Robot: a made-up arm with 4 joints.
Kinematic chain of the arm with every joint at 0, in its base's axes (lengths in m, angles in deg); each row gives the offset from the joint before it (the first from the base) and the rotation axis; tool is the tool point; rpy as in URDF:
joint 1: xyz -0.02 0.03 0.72 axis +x
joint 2: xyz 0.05 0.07 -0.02 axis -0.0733 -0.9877 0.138
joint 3: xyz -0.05 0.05 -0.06 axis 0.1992 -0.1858 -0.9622
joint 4: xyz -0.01 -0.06 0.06 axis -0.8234 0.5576 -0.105
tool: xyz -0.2 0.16 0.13 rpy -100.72 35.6 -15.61
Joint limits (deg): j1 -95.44..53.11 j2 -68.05..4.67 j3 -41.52..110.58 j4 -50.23..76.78
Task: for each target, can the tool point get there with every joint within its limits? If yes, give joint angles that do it. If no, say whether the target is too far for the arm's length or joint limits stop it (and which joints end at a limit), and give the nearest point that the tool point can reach.
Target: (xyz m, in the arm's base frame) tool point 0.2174 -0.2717 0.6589
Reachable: no: joint limits stop it (at a limit: joint 1, joint 2, joint 3, joint 4) | nearest point 0.1764 -0.1009 0.5818 | short by 0.192 m
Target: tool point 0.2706 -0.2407 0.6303
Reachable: no: joint limits stop it (at a limit: joint 1, joint 2, joint 3, joint 4) | nearest point 0.1764 -0.1009 0.5818 | short by 0.175 m
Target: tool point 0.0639 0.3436 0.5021
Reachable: yes | joints -55.73 -31.24 94.80 -22.96
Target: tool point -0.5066 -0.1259 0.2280
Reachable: no: too far | nearest point -0.2517 0.0211 0.4185 | short by 0.351 m
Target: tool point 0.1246 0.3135 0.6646
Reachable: yes | joints -34.48 -15.01 95.28 33.63
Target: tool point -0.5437 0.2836 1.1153
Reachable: no: too far | nearest point -0.2641 0.1847 0.9587 | short by 0.335 m
